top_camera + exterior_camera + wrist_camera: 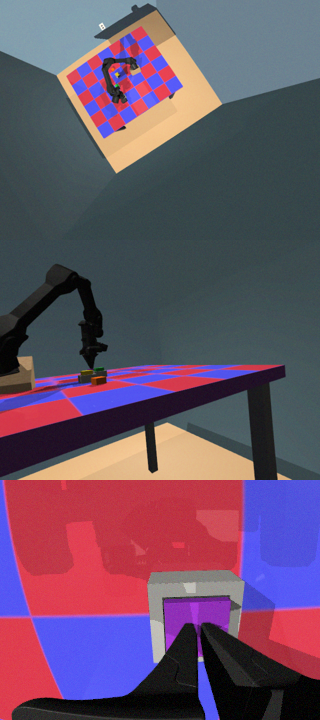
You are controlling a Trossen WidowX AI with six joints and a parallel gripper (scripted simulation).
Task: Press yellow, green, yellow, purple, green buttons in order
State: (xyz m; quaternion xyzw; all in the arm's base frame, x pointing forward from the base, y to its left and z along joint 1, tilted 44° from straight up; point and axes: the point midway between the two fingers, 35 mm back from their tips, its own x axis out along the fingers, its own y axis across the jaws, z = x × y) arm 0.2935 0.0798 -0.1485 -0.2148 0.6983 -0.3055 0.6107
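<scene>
Now: the purple button 10 mm below my gripper tip. From my gripper tip the other things lie so: yellow button (90 mm behind, 250 mm to the right); then green button (20 mm behind, 140 mm to the right); then orange block (90 mm behind, 340 mm to the right, 20 mm below).
</scene>
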